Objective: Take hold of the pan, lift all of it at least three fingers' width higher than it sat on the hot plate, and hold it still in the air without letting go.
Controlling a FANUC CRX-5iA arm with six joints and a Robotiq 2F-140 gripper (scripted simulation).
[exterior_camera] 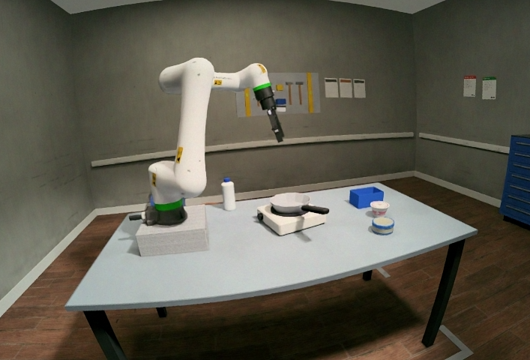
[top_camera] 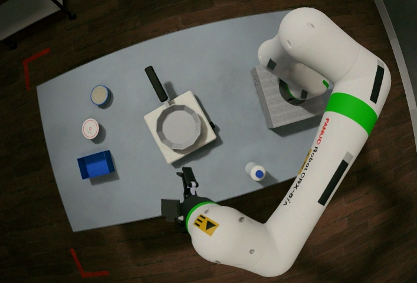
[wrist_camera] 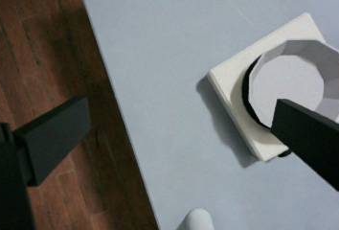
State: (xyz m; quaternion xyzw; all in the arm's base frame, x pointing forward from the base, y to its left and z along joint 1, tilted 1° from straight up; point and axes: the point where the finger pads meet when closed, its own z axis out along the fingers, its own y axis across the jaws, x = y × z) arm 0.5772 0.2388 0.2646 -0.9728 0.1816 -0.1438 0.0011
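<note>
My hand is 30 mm past the grey pan, 290 mm to the left of it and 270 mm above it. Round my hand: white hot plate: 60 mm behind, 230 mm to the right, 330 mm below; then blue bin: 410 mm ahead, 190 mm to the right, 340 mm below; then white bottle: 290 mm behind, 50 mm to the left, 280 mm below.
</note>
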